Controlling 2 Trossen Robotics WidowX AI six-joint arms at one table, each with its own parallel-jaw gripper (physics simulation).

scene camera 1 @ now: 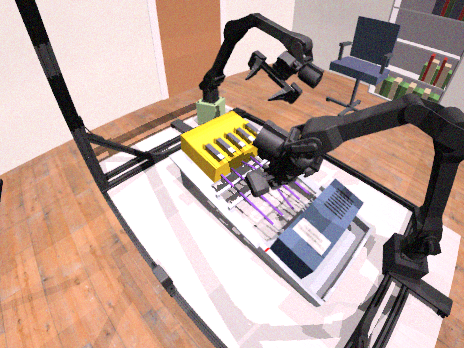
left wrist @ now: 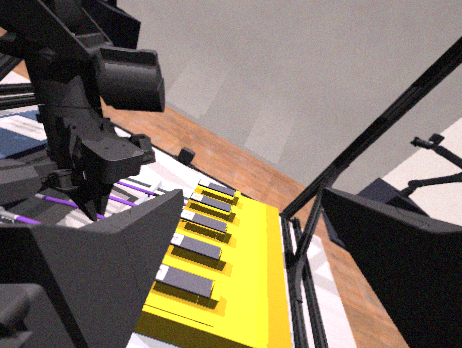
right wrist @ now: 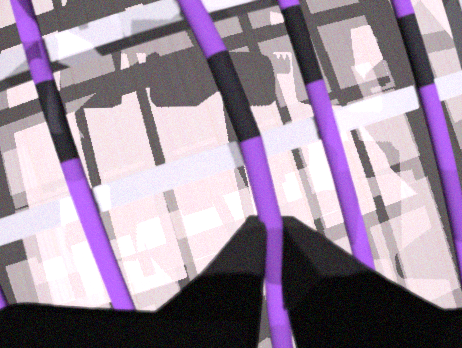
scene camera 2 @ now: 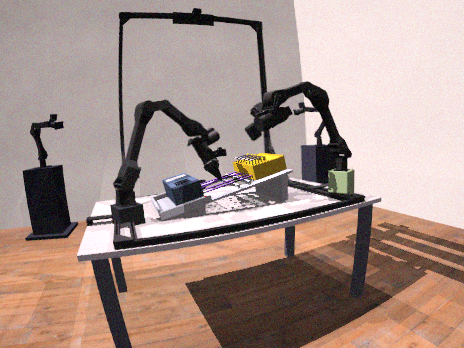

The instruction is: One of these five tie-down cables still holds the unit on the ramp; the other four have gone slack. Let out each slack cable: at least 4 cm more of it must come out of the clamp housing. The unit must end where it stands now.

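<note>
The yellow clamp housing (scene camera 1: 196,154) (scene camera 2: 270,169) (left wrist: 255,250) sits at the ramp's upper end, with several grey levers (left wrist: 185,281) on top. The blue unit (scene camera 1: 292,254) (scene camera 2: 183,188) (left wrist: 15,147) rests low on the ramp (scene camera 1: 308,293) (scene camera 2: 272,190). Purple cables with black bands run between them. My right gripper (right wrist: 270,229) (left wrist: 97,219) (scene camera 2: 219,177) is shut on one purple cable (right wrist: 255,167), which bends slightly at the fingertips; other cables pass on both sides. My left gripper (scene camera 1: 260,88) (left wrist: 251,195) is open and empty, above the housing. In scene camera 1 the right arm hides part of the cables and the right fingertips.
White crossbars (right wrist: 185,170) lie beneath the cables. A pale green block (scene camera 1: 210,110) (scene camera 2: 341,181) stands by the left arm's base. A black frame (scene camera 2: 121,90) rises around the table (scene camera 2: 90,245). The right forearm reaches over the housing's near corner in scene camera 1.
</note>
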